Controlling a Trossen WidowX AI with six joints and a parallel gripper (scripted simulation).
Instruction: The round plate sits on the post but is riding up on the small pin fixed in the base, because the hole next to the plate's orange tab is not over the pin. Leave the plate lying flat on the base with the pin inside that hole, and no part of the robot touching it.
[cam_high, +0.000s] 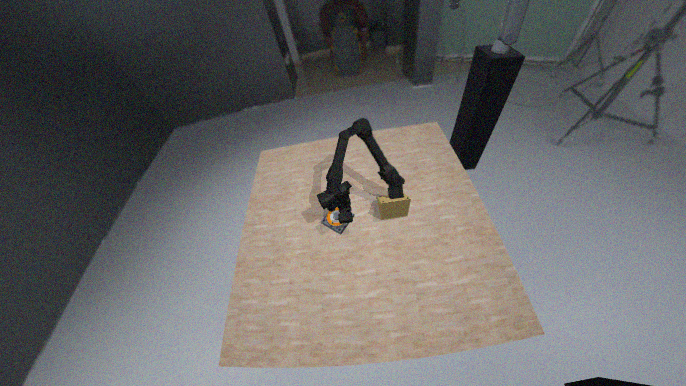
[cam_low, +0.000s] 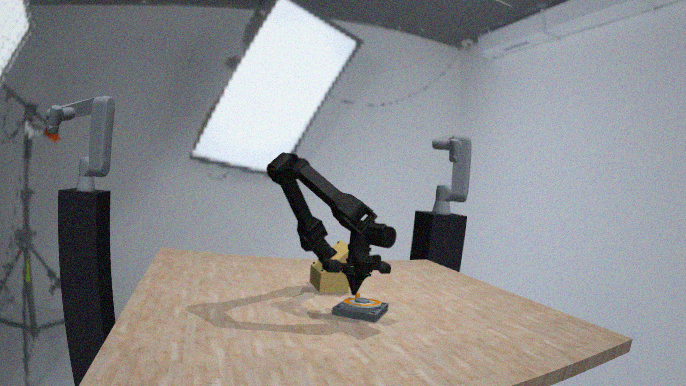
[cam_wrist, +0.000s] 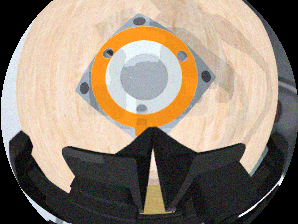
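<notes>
Right now my gripper tip is 5 cm short of the base, 1 cm to the right of it and 2 cm above it.
</notes>
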